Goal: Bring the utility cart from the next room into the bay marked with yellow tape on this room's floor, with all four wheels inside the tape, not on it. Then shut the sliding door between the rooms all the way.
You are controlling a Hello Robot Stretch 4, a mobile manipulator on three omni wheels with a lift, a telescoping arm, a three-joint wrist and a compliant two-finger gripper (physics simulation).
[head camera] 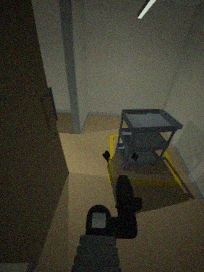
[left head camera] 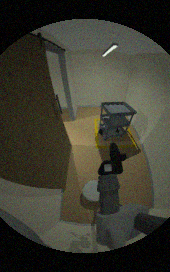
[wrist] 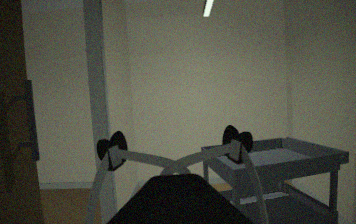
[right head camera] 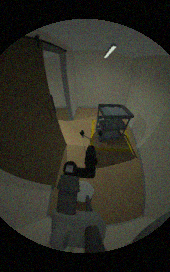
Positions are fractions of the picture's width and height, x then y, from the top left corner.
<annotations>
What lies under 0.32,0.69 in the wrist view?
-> The gripper.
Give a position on a brown sliding door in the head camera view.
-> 0.20,0.63
</annotations>
